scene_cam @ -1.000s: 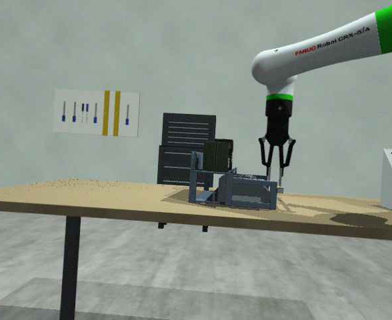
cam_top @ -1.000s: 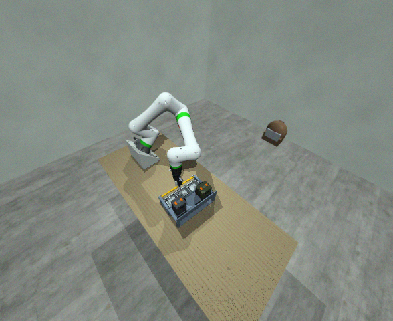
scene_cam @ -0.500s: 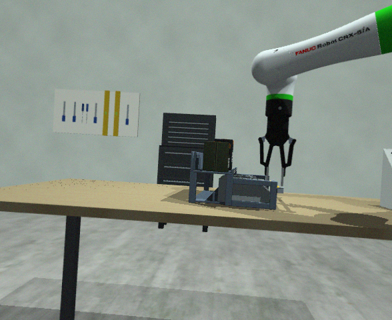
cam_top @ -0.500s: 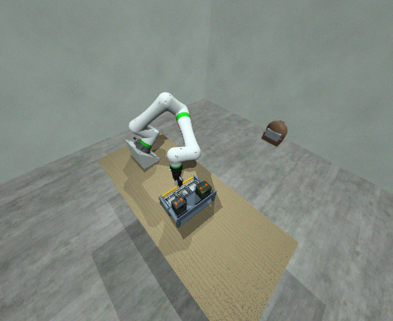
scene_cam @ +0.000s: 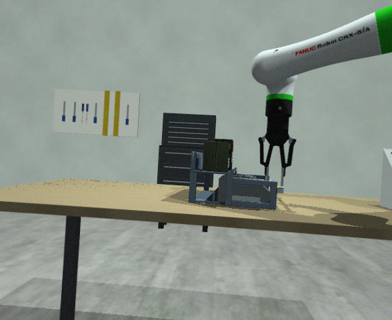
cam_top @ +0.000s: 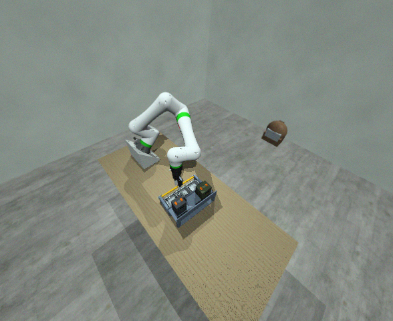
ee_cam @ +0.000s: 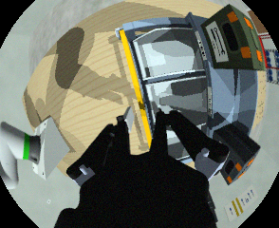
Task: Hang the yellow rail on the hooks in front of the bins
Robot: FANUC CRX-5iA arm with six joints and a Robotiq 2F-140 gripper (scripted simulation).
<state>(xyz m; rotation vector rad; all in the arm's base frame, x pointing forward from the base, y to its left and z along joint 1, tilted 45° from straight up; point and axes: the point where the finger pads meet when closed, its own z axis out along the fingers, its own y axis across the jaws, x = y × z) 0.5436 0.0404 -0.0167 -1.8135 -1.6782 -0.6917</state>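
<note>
Now: the yellow rail 30 mm below my hand.
</note>
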